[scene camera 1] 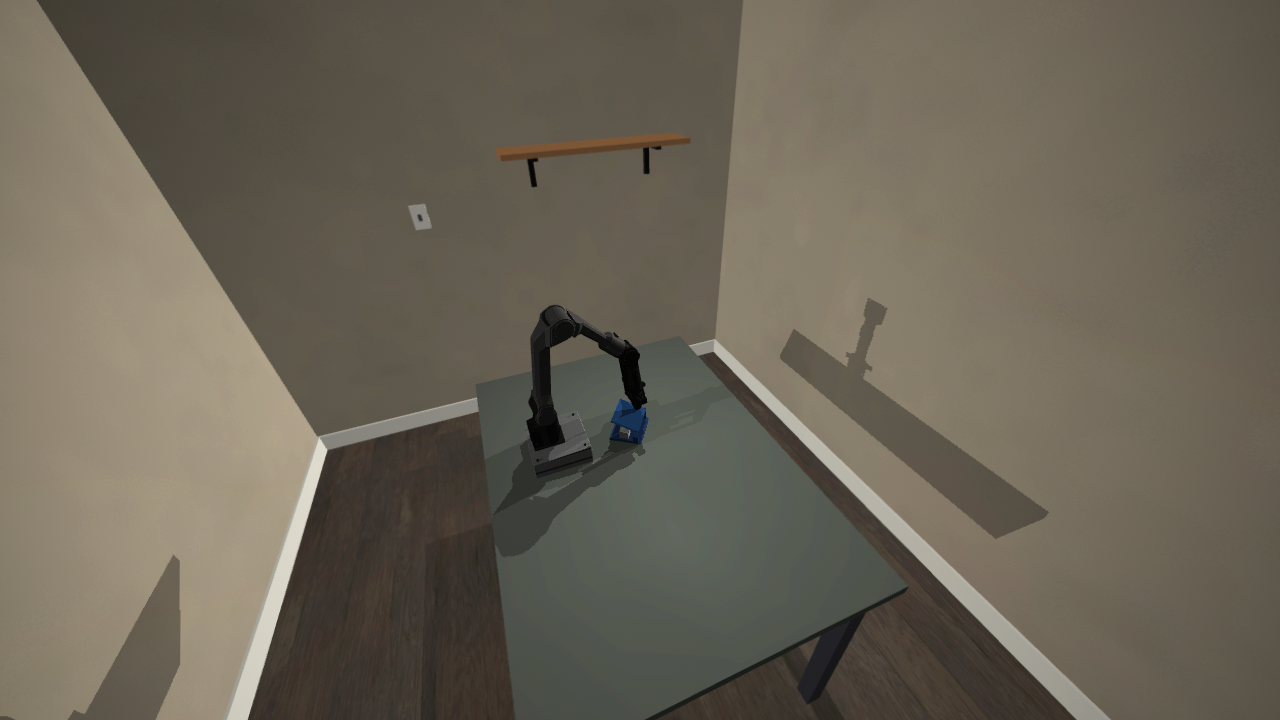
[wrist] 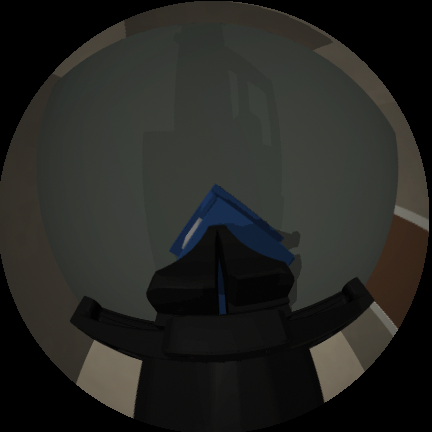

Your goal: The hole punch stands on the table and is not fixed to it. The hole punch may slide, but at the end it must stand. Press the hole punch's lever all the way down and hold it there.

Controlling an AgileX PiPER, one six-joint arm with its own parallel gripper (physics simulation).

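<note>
The blue hole punch (scene camera 1: 631, 437) (wrist: 176, 250) stands upright on the table (scene camera 1: 680, 528) (wrist: 100, 175), to the right of the arm's base in the scene view. Its blue lever (scene camera 1: 628, 416) (wrist: 225, 212) is tilted above the base, with a light metal part showing between them. My gripper (scene camera 1: 638, 407) (wrist: 217, 235) is shut with nothing between its fingers. It points down with its fingertips at the lever's raised end, touching it or very close. The fingers hide the contact spot and part of the lever in the wrist view.
The arm's base plate (scene camera 1: 563, 456) stands beside the hole punch on the left in the scene view. A wooden shelf (scene camera 1: 595, 146) and a white switch plate (scene camera 1: 419, 216) are on the back wall. The table's far edge lies a little behind the hole punch.
</note>
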